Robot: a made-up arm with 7 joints. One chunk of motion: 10 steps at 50 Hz.
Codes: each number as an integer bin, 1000 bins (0 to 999) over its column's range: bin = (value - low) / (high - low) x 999, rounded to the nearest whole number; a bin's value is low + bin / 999 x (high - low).
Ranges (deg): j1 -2.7..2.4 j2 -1..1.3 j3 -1.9..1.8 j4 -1.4..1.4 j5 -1..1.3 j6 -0.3..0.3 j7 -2.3..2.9
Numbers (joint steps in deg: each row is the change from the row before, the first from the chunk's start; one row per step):
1: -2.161 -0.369 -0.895 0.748 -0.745 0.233 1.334
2: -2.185 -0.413 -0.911 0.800 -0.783 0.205 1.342
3: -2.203 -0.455 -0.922 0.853 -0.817 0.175 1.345
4: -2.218 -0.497 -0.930 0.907 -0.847 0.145 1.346
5: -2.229 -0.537 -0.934 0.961 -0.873 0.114 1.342
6: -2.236 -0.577 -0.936 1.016 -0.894 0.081 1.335
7: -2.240 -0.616 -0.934 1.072 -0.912 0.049 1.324
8: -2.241 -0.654 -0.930 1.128 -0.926 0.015 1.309
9: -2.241 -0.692 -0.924 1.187 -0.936 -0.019 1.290
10: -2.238 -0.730 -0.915 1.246 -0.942 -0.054 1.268
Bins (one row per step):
1: 106 274 271 766 111 887 698
2: 101 255 267 785 94 841 700
3: 97 237 264 804 79 791 700
4: 94 218 262 823 66 741 700
5: 92 201 261 842 55 689 700
6: 91 184 260 862 46 634 698
7: 90 167 261 882 38 581 696
8: 90 150 262 902 32 524 693
9: 90 134 264 923 28 468 690
10: 90 117 266 944 25 410 685

